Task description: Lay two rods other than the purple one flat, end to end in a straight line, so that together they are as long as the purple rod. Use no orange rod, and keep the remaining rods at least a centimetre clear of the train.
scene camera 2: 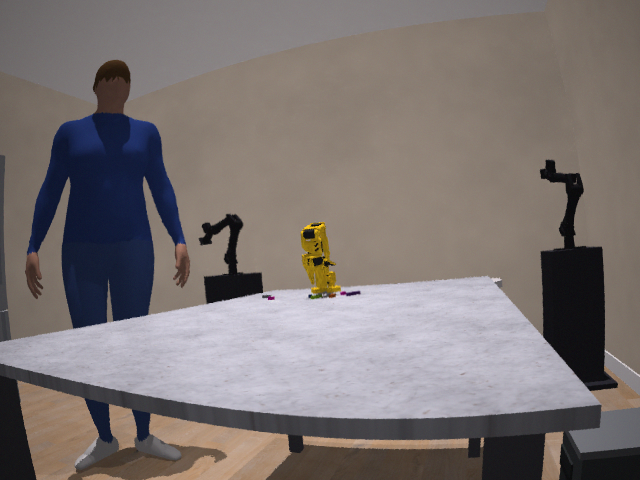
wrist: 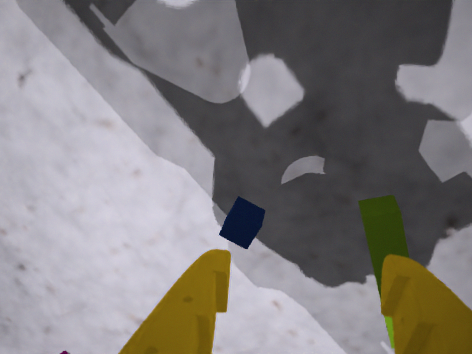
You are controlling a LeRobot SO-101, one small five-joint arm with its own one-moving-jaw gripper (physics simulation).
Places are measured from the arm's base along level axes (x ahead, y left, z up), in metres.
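Pixels of known places: end effector, tool point: (scene camera 2: 313, 283) (wrist: 229, 273); arm's base, origin of the base link: (scene camera 2: 324, 292).
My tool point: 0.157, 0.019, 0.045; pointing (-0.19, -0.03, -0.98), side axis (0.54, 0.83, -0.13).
For each thing: its top centre in the pictures, then the offset to it from my tool point, as dx, dy, dz. Level surfaces: height alone.
- short dark blue rod, middle of its top: (wrist: 239, 231) +0.009, -0.011, -0.035
- green rod, middle of its top: (wrist: 395, 286) (scene camera 2: 316, 295) +0.045, +0.022, -0.035
- purple rod, middle of its top: (scene camera 2: 353, 291) -0.003, +0.129, -0.035
- orange rod, middle of its top: (scene camera 2: 332, 294) +0.041, +0.073, -0.035
- second magenta piece, middle of its top: (scene camera 2: 270, 296) +0.042, -0.136, -0.035
- dark greyish rod, middle of its top: (scene camera 2: 266, 295) -0.026, -0.186, -0.035
- pale table, its level: dz -0.045
My gripper (wrist: 307, 255) (scene camera 2: 312, 282) is open, with a wide gap between its jaws and nothing held. In the wrist view a short dark blue rod (wrist: 242, 222) lies beyond the left jaw's tip. A green rod (wrist: 384, 230) (scene camera 2: 315, 296) lies beyond and partly behind the right jaw. In the scene view the purple rod (scene camera 2: 353, 293) lies right of the arm's base, with a magenta piece (scene camera 2: 343, 292) at its left. An orange rod (scene camera 2: 331, 296) lies in front of the base. A second magenta piece (scene camera 2: 271, 298) and a dark greyish rod (scene camera 2: 266, 296) lie farther left.
The pale table (scene camera 2: 320, 361) bears the yellow arm (scene camera 2: 316, 248) near its far edge. The arm's shadow covers much of the wrist view. A person (scene camera 2: 108, 196) in blue stands behind the table at left. Two black arms stand on pedestals (scene camera 2: 233, 287) (scene camera 2: 572, 310) beyond the table.
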